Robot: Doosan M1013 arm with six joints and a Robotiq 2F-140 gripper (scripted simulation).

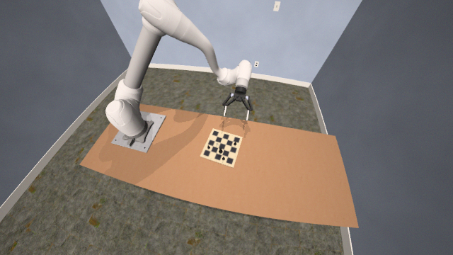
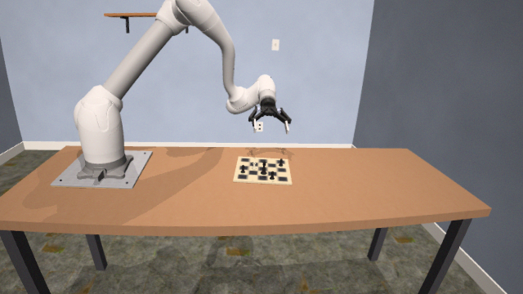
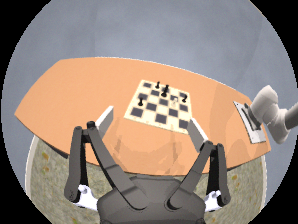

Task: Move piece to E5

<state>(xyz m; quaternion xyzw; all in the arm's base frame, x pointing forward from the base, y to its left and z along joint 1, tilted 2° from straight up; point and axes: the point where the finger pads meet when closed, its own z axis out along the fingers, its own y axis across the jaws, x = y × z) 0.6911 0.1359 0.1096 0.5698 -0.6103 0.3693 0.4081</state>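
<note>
Now: the pale chess piece 10 cm behind my hand, 16 cm to the right of it and 9 cm below it. The rest, counted from my hand: chessboard: 7 cm behind, 17 cm to the right, 11 cm below.
</note>
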